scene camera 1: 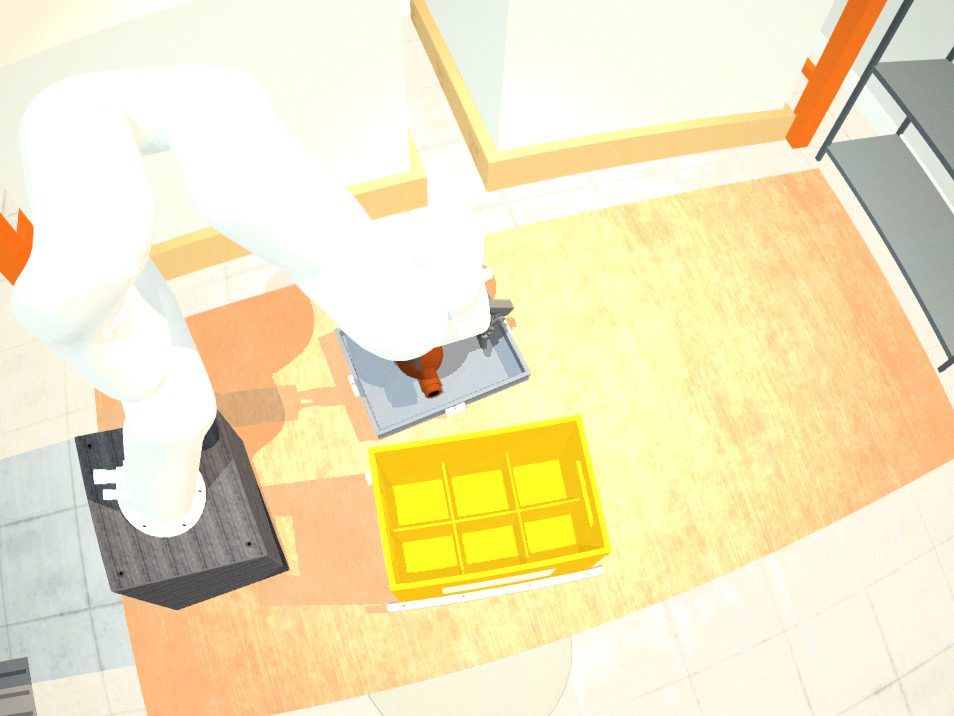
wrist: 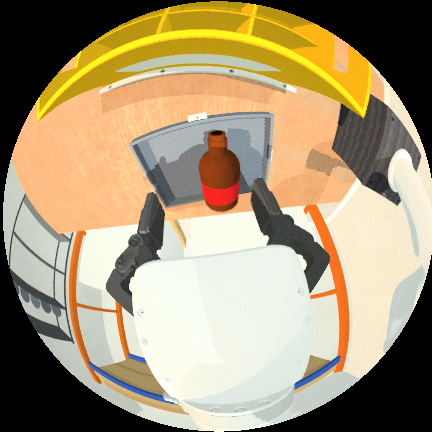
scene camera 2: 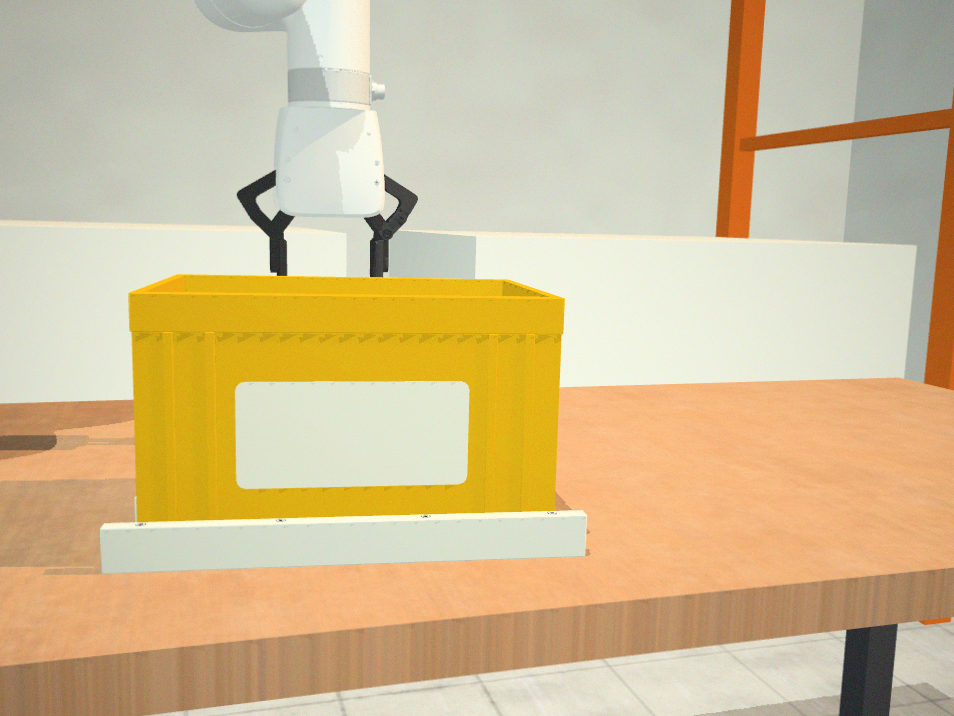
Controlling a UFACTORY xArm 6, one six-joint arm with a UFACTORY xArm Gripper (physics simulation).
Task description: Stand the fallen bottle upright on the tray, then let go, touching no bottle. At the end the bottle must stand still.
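The brown bottle with a red label lies on its side on the grey tray. Its neck and dark mouth point toward the yellow crate. The arm covers the bottle's rear part in scene camera 1. My gripper is open and empty, pointing down behind the crate, above the tray area. In the wrist view its fingers stand to the left and right of the bottle's label end. The crate hides the bottle, the tray and the space under the fingertips in scene camera 2, so the exact finger height is unclear.
The tall yellow crate stands at the tray's crate-facing side, with empty compartments showing. A white strip runs along its front. Low white walls stand behind the table.
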